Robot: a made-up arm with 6 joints. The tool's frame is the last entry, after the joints. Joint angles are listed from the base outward. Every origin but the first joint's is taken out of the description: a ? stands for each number. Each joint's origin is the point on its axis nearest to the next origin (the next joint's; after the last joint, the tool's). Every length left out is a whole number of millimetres.
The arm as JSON. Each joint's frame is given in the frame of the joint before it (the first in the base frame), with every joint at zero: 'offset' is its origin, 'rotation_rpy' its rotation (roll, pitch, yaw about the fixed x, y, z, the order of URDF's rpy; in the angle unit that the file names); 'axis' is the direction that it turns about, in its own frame. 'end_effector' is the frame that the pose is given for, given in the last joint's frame.
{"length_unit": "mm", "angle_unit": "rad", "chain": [
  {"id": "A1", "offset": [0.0, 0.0, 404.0], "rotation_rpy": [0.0, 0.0, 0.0], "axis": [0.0, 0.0, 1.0]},
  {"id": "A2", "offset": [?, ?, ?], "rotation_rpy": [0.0, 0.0, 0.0], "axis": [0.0, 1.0, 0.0]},
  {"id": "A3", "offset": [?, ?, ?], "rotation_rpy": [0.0, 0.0, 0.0], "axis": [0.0, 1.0, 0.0]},
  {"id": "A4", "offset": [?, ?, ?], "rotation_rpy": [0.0, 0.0, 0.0], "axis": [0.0, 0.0, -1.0]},
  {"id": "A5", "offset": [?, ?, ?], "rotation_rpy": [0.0, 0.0, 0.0], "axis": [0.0, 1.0, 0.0]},
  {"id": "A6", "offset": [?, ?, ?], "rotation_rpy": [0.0, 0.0, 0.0], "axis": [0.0, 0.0, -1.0]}
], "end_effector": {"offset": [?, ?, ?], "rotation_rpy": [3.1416, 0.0, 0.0]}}
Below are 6 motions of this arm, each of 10 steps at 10 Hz.
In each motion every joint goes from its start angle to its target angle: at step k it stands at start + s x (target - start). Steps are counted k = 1, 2, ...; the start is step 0. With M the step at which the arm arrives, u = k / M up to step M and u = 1 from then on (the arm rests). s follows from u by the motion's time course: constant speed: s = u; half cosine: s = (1 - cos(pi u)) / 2; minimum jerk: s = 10 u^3 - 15 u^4 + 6 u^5.
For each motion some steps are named. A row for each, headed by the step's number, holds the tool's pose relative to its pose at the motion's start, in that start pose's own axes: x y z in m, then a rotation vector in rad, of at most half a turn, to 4 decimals.
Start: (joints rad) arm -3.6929 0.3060 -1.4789 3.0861 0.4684 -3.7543
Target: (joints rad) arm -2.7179 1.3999 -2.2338 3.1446 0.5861 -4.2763
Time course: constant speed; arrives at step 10
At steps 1, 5, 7, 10:
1: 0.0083 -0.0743 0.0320 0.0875 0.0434 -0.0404
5: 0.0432 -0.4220 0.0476 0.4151 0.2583 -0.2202
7: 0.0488 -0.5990 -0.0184 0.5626 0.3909 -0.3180
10: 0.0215 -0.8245 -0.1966 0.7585 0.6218 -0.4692

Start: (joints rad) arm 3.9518 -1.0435 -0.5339 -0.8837 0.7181 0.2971
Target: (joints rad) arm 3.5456 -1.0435 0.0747 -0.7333 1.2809 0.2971
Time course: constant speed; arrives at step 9
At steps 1, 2, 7, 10:
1: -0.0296 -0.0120 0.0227 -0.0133 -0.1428 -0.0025
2: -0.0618 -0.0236 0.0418 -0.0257 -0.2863 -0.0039
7: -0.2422 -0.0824 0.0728 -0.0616 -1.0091 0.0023
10: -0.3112 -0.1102 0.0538 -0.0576 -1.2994 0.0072

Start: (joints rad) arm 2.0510 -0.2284 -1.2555 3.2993 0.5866 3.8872
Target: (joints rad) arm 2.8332 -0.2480 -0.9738 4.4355 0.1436 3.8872
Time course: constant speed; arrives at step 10
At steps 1, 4, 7, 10:
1: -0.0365 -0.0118 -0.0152 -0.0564 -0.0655 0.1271
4: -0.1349 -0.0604 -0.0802 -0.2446 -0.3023 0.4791
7: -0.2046 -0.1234 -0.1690 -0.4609 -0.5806 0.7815
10: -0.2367 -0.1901 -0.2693 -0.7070 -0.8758 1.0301

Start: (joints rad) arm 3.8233 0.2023 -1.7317 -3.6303 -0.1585 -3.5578
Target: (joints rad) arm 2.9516 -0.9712 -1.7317 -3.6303 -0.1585 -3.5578
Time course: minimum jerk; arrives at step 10
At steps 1, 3, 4, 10:
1: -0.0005 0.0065 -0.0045 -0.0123 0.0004 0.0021
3: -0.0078 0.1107 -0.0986 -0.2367 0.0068 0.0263
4: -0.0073 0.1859 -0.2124 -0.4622 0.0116 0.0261
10: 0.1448 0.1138 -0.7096 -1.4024 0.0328 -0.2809

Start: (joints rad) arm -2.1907 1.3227 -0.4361 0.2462 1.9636 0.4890
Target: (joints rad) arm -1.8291 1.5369 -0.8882 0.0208 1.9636 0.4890
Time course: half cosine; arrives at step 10
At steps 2, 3, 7, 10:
2: 0.0005 -0.0048 -0.0145 -0.0154 0.0402 0.0356
3: 0.0010 -0.0106 -0.0313 -0.0341 0.0865 0.0773
7: 0.0007 -0.0446 -0.1194 -0.1485 0.3261 0.3057
10: -0.0004 -0.0580 -0.1495 -0.1943 0.4076 0.3882

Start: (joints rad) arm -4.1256 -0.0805 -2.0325 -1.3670 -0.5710 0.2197
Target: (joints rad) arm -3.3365 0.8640 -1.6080 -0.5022 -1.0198 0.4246
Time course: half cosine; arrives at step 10
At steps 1, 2, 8, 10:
1: -0.0040 -0.0129 0.0073 0.0177 0.0167 0.0507
2: -0.0129 -0.0519 0.0276 0.0693 0.0619 0.1966
8: 0.1411 -0.5925 0.0700 0.6878 0.0853 1.6044
10: 0.1784 -0.6546 0.0393 0.7608 0.0154 1.7124

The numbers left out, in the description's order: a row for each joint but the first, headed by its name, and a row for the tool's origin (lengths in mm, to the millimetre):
A2: 0.0 0.0 0.0
A3: 79.0 0.0 421.0
A4: 64.0 0.0 -284.0
A5: 0.0 0.0 0.0
A6: 100.0 0.0 -128.0
tool: 0.0 0.0 0.0

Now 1 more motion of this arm.
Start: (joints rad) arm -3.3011 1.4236 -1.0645 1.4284 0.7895 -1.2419
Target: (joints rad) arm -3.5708 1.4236 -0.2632 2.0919 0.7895 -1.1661
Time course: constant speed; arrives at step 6
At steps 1, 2, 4, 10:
1: -0.0531 0.0242 0.0002 0.0334 0.0041 0.2126
2: -0.1088 0.0405 -0.0015 0.0567 0.0063 0.4251
4: -0.2231 0.0493 -0.0126 0.0704 0.0016 0.8463
10: -0.3340 0.0291 -0.0372 0.0339 -0.0202 1.2551

